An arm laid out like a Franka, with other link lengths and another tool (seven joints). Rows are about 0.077 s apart.
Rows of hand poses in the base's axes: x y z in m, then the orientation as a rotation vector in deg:
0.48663, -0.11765, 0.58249, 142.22, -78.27, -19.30
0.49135, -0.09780, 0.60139, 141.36, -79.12, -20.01
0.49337, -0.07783, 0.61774, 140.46, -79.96, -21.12
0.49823, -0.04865, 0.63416, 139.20, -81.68, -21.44
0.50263, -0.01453, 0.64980, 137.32, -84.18, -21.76
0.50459, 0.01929, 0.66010, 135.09, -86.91, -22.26
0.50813, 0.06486, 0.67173, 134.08, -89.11, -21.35
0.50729, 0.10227, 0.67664, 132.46, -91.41, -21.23
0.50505, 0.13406, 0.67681, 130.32, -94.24, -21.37
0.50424, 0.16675, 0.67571, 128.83, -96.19, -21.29
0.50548, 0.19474, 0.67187, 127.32, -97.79, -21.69
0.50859, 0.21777, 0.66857, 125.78, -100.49, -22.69
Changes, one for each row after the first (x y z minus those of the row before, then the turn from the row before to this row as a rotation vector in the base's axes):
0.00472, 0.01985, 0.01890, -0.12, 0.52, -0.84
0.00202, 0.01997, 0.01635, 0.03, 0.75, -0.89
0.00486, 0.02918, 0.01642, -0.32, 0.21, -1.46
0.00440, 0.03412, 0.01564, -0.53, 0.23, -2.12
0.00196, 0.03382, 0.01030, -0.59, 0.38, -2.40
0.00354, 0.04557, 0.01163, -0.48, -0.78, -1.57
-0.00084, 0.03741, 0.00491, -0.48, -0.13, -1.90
-0.00224, 0.03179, 0.00017, -0.50, 0.02, -2.43
-0.00081, 0.03269, -0.00110, -0.41, -0.09, -1.66
0.00124, 0.02799, -0.00384, -0.27, 0.28, -1.52
0.00311, 0.02303, -0.00330, 0.41, 0.07, -2.28

